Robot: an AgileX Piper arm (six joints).
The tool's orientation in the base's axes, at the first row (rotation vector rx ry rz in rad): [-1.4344, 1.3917, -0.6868]
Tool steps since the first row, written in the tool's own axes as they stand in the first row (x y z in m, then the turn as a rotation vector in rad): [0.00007, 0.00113, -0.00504, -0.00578, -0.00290, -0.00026]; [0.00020, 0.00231, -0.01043, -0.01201, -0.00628, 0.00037]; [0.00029, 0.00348, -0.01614, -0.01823, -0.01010, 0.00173]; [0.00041, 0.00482, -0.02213, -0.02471, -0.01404, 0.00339]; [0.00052, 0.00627, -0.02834, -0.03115, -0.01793, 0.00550]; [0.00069, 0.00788, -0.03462, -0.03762, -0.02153, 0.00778]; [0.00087, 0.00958, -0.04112, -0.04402, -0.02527, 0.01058]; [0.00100, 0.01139, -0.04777, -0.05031, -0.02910, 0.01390]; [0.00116, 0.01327, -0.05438, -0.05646, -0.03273, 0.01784]
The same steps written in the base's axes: [-0.00497, -0.00120, 0.00076, -0.00013, 0.00505, 0.00405]; [-0.01026, -0.00254, 0.00158, 0.00065, 0.01069, 0.00831]; [-0.01584, -0.00393, 0.00253, 0.00227, 0.01645, 0.01272]; [-0.02173, -0.00539, 0.00342, 0.00415, 0.02251, 0.01718]; [-0.02787, -0.00689, 0.00429, 0.00643, 0.02866, 0.02143]; [-0.03413, -0.00844, 0.00503, 0.00873, 0.03492, 0.02537]; [-0.04061, -0.01004, 0.00577, 0.01158, 0.04123, 0.02923]; [-0.04729, -0.01161, 0.00647, 0.01494, 0.04756, 0.03296]; [-0.05395, -0.01320, 0.00708, 0.01881, 0.05394, 0.03625]
